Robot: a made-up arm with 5 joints. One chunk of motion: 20 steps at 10 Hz.
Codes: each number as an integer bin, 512 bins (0 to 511) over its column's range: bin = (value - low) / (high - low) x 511, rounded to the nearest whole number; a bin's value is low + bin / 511 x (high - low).
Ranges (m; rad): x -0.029..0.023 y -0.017..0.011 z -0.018..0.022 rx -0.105..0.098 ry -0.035..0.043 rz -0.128..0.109
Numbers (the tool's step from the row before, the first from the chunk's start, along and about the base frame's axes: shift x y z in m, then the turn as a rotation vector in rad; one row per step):
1: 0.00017 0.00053 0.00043 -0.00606 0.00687 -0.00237
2: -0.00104 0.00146 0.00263 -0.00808 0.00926 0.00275
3: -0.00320 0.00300 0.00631 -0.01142 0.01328 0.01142
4: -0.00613 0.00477 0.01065 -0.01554 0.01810 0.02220
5: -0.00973 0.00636 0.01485 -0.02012 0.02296 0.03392
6: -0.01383 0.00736 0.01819 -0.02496 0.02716 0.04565
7: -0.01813 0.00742 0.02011 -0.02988 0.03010 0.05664
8: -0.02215 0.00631 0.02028 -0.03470 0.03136 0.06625
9: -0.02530 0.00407 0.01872 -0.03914 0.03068 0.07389
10: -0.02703 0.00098 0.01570 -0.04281 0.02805 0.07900
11: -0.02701 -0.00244 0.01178 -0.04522 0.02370 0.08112
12: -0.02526 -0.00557 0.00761 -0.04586 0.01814 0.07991
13: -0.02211 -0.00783 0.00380 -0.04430 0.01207 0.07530
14: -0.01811 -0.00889 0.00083 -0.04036 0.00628 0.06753
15: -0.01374 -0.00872 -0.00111 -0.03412 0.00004 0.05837
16: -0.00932 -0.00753 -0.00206 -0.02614 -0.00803 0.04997
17: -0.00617 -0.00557 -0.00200 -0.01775 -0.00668 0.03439
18: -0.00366 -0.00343 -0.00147 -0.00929 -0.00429 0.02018
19: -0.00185 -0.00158 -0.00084 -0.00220 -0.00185 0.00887
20: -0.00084 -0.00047 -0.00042 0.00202 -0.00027 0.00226
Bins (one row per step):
1: 287 320 235 249 274 271
2: 275 337 264 244 290 282
3: 254 365 311 236 316 301
4: 225 397 366 225 348 324
5: 189 426 420 214 380 349
6: 149 445 462 201 407 374
7: 107 446 487 189 426 398
8: 67 425 489 177 435 419
9: 36 385 469 166 430 435
10: 19 328 431 157 413 446
11: 20 266 380 150 385 451
12: 37 209 327 149 348 448
13: 68 167 278 153 308 438
14: 107 148 241 163 270 422
15: 150 151 216 178 230 402
16: 193 173 204 199 177 384
17: 224 209 204 220 186 350
18: 249 248 211 241 201 319
19: 267 281 219 259 217 295
20: 277 302 225 269 228 281

